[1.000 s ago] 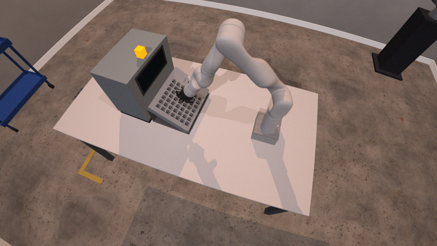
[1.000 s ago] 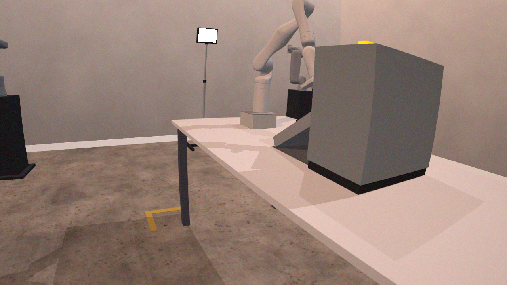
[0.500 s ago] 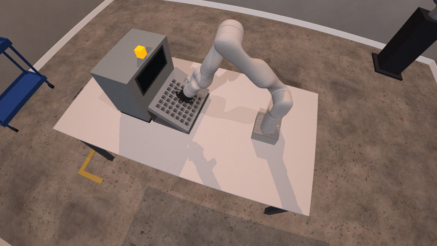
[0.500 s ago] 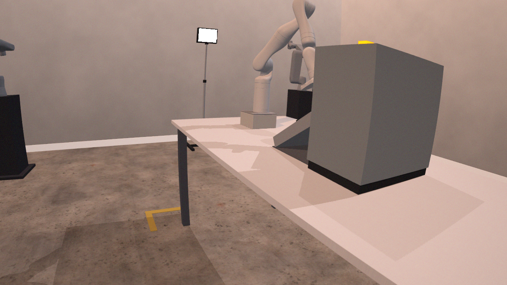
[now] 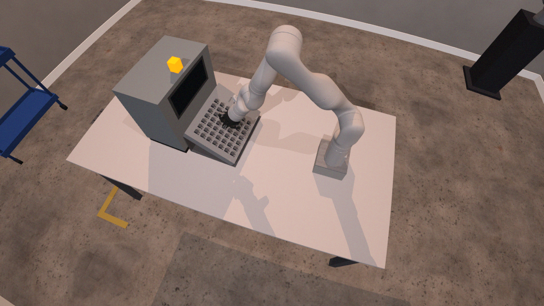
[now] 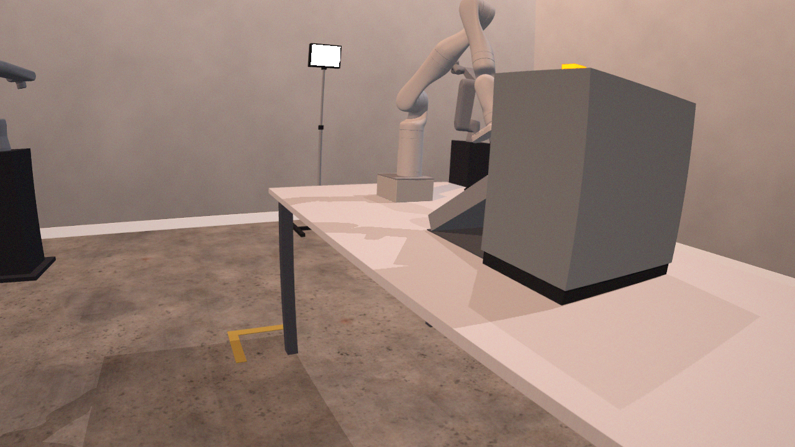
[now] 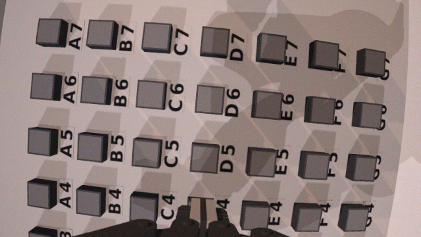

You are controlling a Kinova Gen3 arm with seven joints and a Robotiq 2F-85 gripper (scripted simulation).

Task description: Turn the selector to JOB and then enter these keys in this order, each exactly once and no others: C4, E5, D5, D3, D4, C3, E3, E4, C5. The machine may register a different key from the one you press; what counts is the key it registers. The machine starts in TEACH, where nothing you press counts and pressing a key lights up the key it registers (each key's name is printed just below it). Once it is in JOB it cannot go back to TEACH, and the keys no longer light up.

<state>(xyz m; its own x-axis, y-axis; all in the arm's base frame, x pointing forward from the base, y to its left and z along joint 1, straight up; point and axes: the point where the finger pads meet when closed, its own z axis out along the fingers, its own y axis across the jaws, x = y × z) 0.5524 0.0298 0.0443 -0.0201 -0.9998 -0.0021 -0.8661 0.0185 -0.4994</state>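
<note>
Right now the key D5 is 1 cm ahead of my hand, 3 cm to the right of it and 2 cm below it. Also, from my hand: key E5 (2 cm behind, 3 cm to the right, 4 cm below); key (4 cm ahead); key D3 (1 cm ahead, 3 cm to the left, 2 cm below).
</note>
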